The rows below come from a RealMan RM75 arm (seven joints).
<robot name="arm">
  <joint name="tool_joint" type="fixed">
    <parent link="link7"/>
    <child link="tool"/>
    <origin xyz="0 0 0" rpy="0 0 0"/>
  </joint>
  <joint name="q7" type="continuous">
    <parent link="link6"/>
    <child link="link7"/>
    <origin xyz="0 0 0.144" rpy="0 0 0"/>
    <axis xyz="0 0 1"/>
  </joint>
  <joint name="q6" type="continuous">
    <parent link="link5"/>
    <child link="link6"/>
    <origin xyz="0 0 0" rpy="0 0 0"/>
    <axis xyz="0 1 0"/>
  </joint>
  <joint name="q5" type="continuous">
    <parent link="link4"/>
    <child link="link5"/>
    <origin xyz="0 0 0.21" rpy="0 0 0"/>
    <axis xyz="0 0 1"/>
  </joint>
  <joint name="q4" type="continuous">
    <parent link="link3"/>
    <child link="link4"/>
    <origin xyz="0 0 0" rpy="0 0 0"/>
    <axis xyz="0 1 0"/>
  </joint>
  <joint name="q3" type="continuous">
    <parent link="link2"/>
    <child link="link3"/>
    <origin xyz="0 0 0.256" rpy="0 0 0"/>
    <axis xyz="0 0 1"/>
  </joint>
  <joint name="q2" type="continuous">
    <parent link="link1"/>
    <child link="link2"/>
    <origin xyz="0 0 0" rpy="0 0 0"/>
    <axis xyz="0 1 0"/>
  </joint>
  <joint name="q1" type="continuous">
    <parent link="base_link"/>
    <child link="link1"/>
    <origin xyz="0 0 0.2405" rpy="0 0 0"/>
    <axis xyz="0 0 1"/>
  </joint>
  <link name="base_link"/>
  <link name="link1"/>
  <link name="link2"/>
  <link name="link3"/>
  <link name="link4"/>
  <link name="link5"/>
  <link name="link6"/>
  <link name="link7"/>
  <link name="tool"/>
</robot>
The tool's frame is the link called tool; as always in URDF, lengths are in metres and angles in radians. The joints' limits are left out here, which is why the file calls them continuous.
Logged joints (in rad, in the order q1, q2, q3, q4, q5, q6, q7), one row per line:
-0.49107, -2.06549, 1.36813, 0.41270, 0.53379, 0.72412, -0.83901
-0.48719, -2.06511, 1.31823, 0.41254, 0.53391, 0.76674, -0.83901
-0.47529, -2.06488, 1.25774, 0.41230, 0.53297, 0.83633, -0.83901
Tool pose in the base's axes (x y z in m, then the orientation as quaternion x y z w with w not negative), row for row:
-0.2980, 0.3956, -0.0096, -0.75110, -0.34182, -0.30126, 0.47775
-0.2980, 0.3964, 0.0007, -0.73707, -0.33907, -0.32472, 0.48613
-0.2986, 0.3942, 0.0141, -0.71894, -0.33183, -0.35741, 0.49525
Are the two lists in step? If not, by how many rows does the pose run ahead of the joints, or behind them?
They are in step.
